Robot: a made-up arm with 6 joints.
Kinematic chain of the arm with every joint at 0, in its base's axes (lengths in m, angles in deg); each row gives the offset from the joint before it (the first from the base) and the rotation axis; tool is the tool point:
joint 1: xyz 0 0 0.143 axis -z
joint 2: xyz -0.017 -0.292 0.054 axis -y
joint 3: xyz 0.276 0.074 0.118 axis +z
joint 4: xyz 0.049 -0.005 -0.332 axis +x
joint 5: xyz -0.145 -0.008 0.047 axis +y
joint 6: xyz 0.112 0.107 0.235 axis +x
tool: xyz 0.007 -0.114 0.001
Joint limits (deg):
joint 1: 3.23..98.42
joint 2: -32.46..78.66
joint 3: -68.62..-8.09
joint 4: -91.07..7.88
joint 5: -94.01..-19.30
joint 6: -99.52..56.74
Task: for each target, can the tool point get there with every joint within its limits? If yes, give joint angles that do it. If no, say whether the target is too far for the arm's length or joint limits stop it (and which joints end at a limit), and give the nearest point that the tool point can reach.
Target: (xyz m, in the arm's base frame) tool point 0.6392 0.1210 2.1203
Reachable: no: too far | nearest point 0.3295 0.0103 0.7769 | short by 1.383 m
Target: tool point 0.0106 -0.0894 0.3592
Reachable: yes | joints 15.32 58.36 -20.35 -21.78 -44.71 19.12
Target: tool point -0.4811 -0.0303 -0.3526
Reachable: no: joint limits stop it (at a limit: joint 1, joint 3, joint 4, joint 5, joint 6) | nearest point -0.2545 -0.0074 -0.0848 | short by 0.352 m
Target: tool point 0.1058 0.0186 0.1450
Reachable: yes | joints 19.54 44.89 -23.32 -62.90 -84.47 -1.55
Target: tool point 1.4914 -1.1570 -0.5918
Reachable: no: too far | nearest point 0.5025 -0.3898 -0.0734 | short by 1.355 m
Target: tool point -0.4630 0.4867 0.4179
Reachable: no: joint limits stop it (at a limit: joint 1, joint 2, joint 3, joint 4) | nearest point -0.2157 0.1854 0.4054 | short by 0.390 m
